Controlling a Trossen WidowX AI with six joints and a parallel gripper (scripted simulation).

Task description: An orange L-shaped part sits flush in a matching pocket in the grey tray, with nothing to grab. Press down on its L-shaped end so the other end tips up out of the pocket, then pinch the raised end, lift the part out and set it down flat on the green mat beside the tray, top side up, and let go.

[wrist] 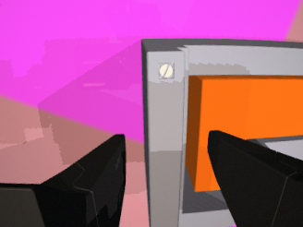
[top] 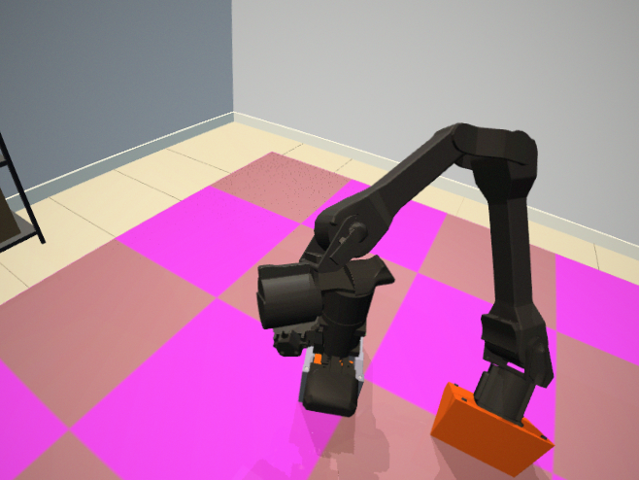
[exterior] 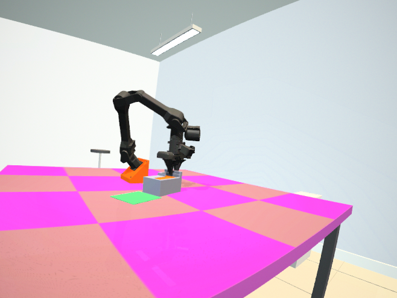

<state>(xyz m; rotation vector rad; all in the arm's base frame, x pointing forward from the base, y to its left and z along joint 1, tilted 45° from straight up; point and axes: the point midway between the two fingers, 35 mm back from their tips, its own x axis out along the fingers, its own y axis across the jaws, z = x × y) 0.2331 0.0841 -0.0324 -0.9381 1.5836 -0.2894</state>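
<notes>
Right now the orange L-shaped part is 5 cm to the right of my gripper tip, 2 cm below it and 2 cm ahead of it. The rest, counted from my gripper tip: green mat 20 cm to the right, 9 cm ahead, 8 cm below.
</notes>
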